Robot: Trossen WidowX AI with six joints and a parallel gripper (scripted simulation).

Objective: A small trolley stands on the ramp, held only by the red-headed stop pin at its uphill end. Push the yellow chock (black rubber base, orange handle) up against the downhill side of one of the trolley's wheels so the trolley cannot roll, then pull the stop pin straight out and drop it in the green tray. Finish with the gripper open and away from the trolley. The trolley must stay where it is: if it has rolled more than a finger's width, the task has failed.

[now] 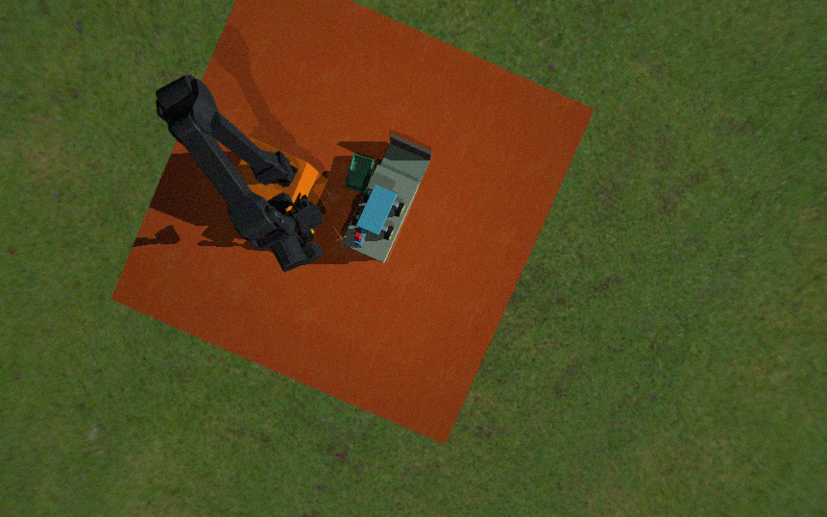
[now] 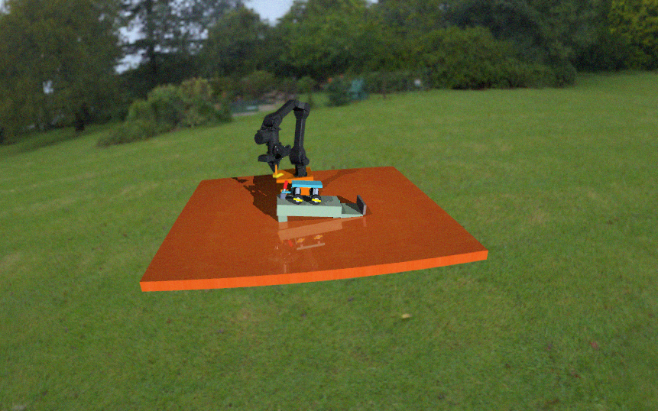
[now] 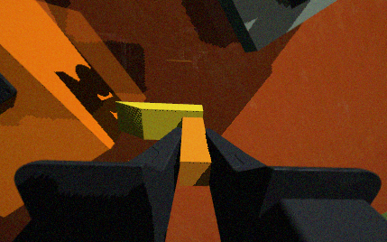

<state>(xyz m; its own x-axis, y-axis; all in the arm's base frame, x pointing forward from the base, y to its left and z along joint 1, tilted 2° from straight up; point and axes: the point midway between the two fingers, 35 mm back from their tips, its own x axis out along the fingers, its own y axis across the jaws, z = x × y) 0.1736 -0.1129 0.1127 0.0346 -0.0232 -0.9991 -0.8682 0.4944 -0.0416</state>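
Right now the yellow chock is 20 mm behind my gripper tip, 10 mm to the left of it and 10 mm below it. The rest, counted from my gripper tip: blue trolley (140 mm ahead, 150 mm to the left, 60 mm below); grey ramp (140 mm ahead, 160 mm to the left, 130 mm below); stop pin (130 mm ahead, 50 mm to the left, 50 mm below).
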